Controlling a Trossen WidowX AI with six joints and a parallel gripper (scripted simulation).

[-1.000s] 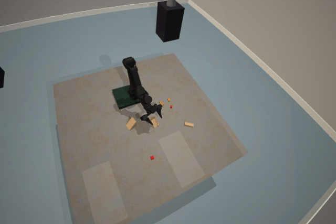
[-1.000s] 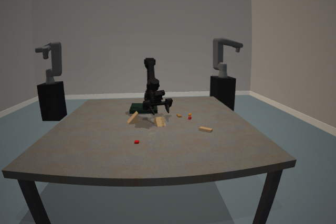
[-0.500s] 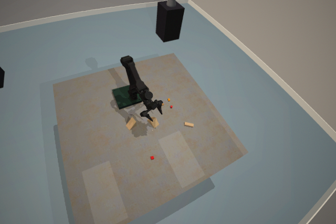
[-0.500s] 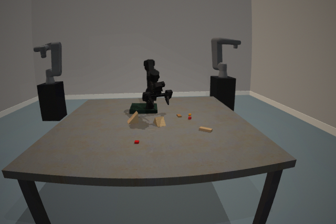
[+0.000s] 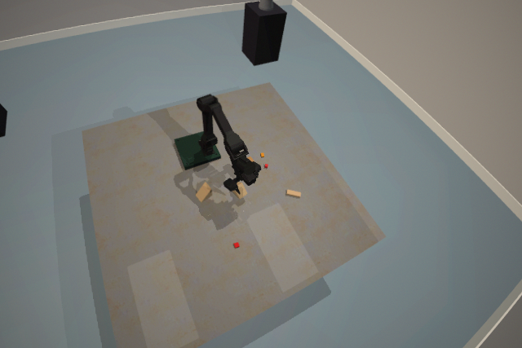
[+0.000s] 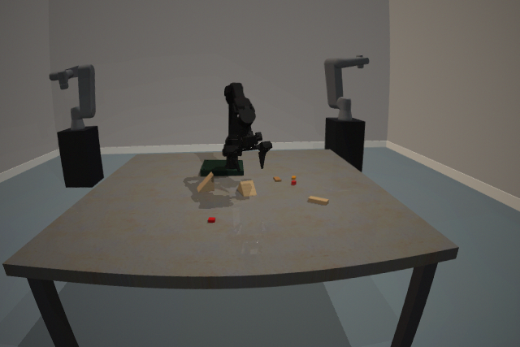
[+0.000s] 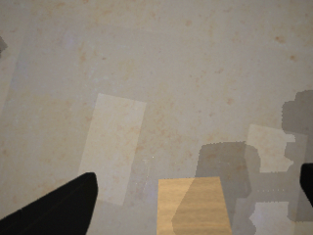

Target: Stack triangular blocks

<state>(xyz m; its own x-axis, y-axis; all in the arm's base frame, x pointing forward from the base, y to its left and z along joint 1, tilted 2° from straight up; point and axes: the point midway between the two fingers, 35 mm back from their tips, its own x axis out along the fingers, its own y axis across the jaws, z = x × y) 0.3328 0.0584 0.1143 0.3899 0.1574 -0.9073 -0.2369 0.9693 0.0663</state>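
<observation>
My gripper tip is now 6 cm past the triangular block, 1 cm to the left of it and 8 cm above it. From my gripper tip the other things lie so: orange cube (20 cm behind, 21 cm to the left, 10 cm below); then tan plank (9 cm ahead, 24 cm to the left, 10 cm below).
</observation>
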